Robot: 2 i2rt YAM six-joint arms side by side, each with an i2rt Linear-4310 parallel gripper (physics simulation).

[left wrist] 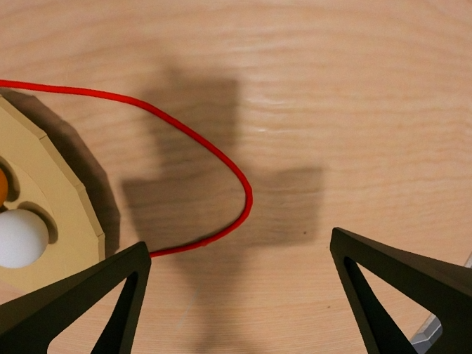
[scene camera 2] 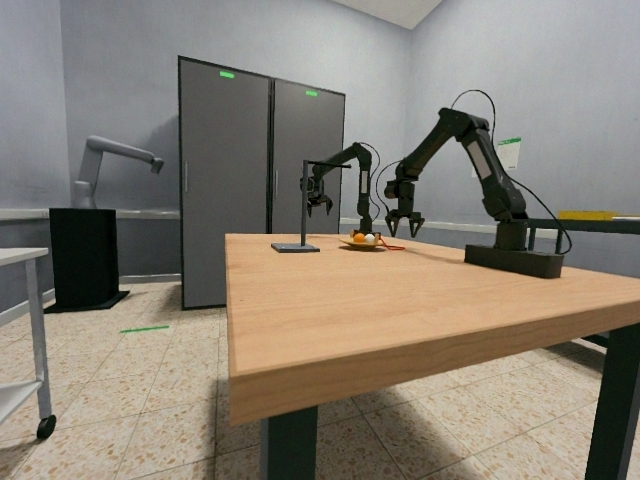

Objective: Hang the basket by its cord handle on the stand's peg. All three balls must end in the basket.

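Pixels of known places: left gripper, fingertip midpoint: (scene camera 2: 403, 237); right gripper, fingertip midpoint: (scene camera 2: 318, 216); left arm's base at its link origin: (scene camera 2: 508, 253); right arm's base at its link origin: (scene camera 2: 365, 232).
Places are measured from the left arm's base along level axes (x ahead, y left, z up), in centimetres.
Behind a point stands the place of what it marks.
Observation:
A shallow tan basket (scene camera 2: 361, 246) {x 21.9, y -34.7, z -2.7 cm} (left wrist: 75, 235) sits on the table. An orange ball (scene camera 2: 359, 237) {x 21.7, y -36.7, z 0.3 cm} (left wrist: 2, 187) and a white ball (scene camera 2: 369, 238) {x 17.8, y -36.2, z 0.0 cm} (left wrist: 21, 238) lie in it; I cannot make out a third ball. Its red cord handle (scene camera 2: 395, 248) {x 8.5, y -32.9, z -3.7 cm} (left wrist: 215, 149) lies looped out on the table. The dark stand (scene camera 2: 303, 206) {x 42.1, y -39.5, z 10.2 cm} is upright, its peg (scene camera 2: 341, 165) {x 29.0, y -39.1, z 24.8 cm} level at the top. My left gripper (scene camera 2: 404, 235) {x 1.6, y -37.2, z 0.1 cm} (left wrist: 238, 246) is open and empty, pointing down above the table by the cord loop. My right gripper (scene camera 2: 319, 213) {x 19.7, y -79.6, z 6.7 cm} is open and empty, raised behind the stand.
The wooden table (scene camera 2: 361, 294) {x 48.4, y 7.2, z -4.1 cm} carries the stand's flat base (scene camera 2: 294, 248) {x 46.4, y -34.2, z -2.9 cm} near its left edge in scene camera 2. The left arm's base (scene camera 2: 511, 259) {x 3.5, y 2.8, z -1.0 cm} stands at the right edge. Dark cabinets (scene camera 2: 224, 180) stand behind. A grey edge shows at the lower right of the left wrist view.

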